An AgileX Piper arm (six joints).
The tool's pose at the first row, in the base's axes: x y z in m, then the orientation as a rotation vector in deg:
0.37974, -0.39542, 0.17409, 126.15, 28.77, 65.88
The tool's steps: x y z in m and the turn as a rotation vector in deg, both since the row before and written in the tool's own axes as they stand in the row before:
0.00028, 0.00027, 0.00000, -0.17, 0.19, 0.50
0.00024, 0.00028, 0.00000, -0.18, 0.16, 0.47
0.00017, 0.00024, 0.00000, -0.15, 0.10, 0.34
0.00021, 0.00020, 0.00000, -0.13, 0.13, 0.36
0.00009, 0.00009, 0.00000, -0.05, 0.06, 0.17
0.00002, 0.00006, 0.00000, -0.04, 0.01, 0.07
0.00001, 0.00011, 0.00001, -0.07, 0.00, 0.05
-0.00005, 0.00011, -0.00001, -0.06, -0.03, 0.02
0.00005, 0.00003, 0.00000, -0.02, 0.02, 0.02
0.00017, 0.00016, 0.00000, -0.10, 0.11, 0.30
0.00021, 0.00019, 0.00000, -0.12, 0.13, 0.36
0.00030, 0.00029, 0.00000, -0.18, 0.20, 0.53
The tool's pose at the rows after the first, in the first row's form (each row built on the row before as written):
0.37991, -0.39546, 0.17444, 126.16, 28.21, 66.36
0.38006, -0.39553, 0.17477, 126.16, 27.66, 66.79
0.38016, -0.39562, 0.17503, 126.15, 27.24, 67.08
0.38028, -0.39565, 0.17529, 126.15, 26.83, 67.42
0.38033, -0.39567, 0.17540, 126.16, 26.64, 67.58
0.38034, -0.39570, 0.17545, 126.15, 26.54, 67.63
0.38036, -0.39578, 0.17552, 126.11, 26.44, 67.66
0.38033, -0.39589, 0.17556, 126.08, 26.37, 67.64
0.38036, -0.39589, 0.17561, 126.06, 26.34, 67.67
0.38046, -0.39592, 0.17582, 126.06, 26.00, 67.95
0.38058, -0.39595, 0.17608, 126.06, 25.59, 68.29
0.38075, -0.39601, 0.17646, 126.05, 24.99, 68.79

